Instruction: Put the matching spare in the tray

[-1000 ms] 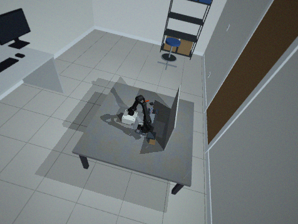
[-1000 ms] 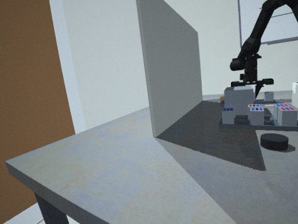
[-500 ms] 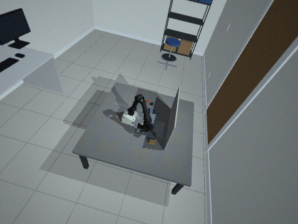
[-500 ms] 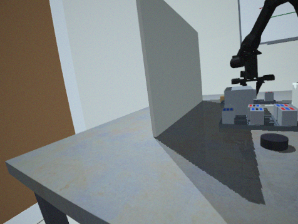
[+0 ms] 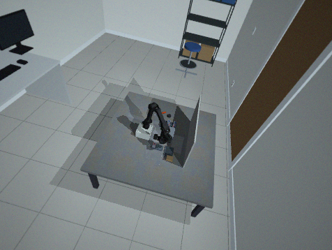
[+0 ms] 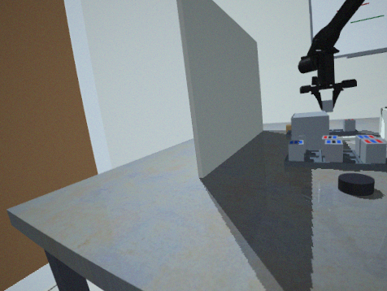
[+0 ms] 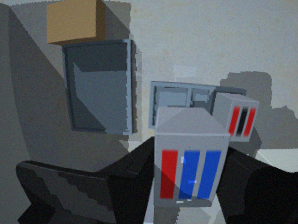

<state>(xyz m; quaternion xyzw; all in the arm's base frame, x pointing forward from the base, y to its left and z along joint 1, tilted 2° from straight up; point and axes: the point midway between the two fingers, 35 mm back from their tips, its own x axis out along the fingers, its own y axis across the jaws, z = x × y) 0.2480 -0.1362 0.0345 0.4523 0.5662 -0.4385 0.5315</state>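
My gripper tip is now 100 mm short of the blue-grey tray and 90 mm above it. The rest, counted from my gripper tip: grey spare block (20 mm above); tan box (140 mm ahead, 90 mm to the right, 80 mm below); grey unit (200 mm to the left, 50 mm below, 30 mm ahead).
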